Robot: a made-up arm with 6 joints.
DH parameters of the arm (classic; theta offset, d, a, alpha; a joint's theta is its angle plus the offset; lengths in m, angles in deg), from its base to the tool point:
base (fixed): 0 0 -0.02 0
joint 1: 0 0.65 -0.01 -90
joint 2: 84.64 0 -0.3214 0
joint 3: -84.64 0.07 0 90
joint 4: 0 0.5 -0.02 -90
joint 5: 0 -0.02 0.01 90
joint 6: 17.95 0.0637 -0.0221 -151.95
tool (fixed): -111.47 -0.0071 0 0
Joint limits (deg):
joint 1: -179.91..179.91
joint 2: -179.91..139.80
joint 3: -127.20..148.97
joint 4: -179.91..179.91
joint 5: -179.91..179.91
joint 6: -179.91..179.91
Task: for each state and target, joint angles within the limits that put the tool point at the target. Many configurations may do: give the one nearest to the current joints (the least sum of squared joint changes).
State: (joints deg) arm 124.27 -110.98 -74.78 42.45 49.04 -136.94
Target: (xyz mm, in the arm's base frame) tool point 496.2 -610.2 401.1
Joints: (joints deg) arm 137.29 -80.32 -43.59 40.56 45.55 -136.71
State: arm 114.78 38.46 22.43 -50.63 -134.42 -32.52
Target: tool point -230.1 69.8 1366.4
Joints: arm 134.05 7.83 24.10 -53.48 -142.16 -33.22
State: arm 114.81 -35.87 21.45 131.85 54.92 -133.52
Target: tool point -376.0 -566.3 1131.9
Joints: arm 67.29 -63.40 23.44 129.56 71.28 -138.46
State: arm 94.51 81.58 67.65 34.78 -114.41 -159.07
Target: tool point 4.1 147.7 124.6
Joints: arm 80.70 104.94 100.80 45.43 -115.17 -160.79
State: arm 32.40 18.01 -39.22 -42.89 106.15 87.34
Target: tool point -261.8 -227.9 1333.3
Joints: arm 44.88 1.00 -41.01 -43.26 100.40 85.44
